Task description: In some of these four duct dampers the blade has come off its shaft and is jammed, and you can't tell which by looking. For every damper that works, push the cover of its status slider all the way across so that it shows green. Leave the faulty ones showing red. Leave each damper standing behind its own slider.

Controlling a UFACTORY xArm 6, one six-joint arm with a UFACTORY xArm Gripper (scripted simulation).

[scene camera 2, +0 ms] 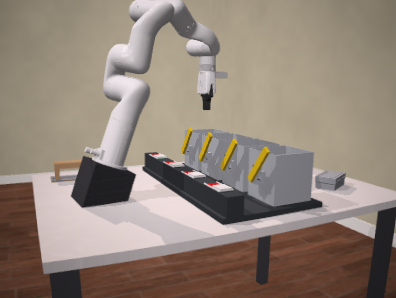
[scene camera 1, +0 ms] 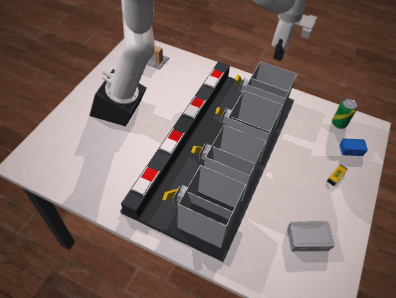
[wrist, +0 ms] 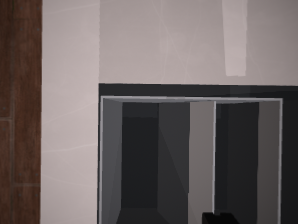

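Observation:
Visible to me: a damper (scene camera 1: 206, 181), a damper (scene camera 1: 235, 154), a damper (scene camera 2: 192, 146) and a grey box (scene camera 1: 316, 236). The box is out of frame in the wrist view.

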